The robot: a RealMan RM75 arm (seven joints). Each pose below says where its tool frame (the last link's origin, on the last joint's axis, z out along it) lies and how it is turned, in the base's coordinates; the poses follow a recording.
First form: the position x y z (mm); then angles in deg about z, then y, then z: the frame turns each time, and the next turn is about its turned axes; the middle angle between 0 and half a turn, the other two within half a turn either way.
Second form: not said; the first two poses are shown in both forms.
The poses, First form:
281, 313, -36, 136.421, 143.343, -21.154
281, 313, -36, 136.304, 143.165, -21.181
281, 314, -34, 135.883, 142.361, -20.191
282, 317, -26, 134.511, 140.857, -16.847
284, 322, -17, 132.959, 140.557, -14.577
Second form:
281, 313, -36, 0.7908, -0.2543, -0.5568, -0.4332, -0.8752, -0.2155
281, 313, -36, 0.7892, -0.2543, -0.5590, -0.4351, -0.8739, -0.2166
281, 314, -34, 0.7738, -0.2696, -0.5732, -0.4571, -0.8641, -0.2108
282, 317, -26, 0.7271, -0.3262, -0.6042, -0.5249, -0.8312, -0.1829
284, 322, -17, 0.6935, -0.3755, -0.6149, -0.5758, -0.8018, -0.1599

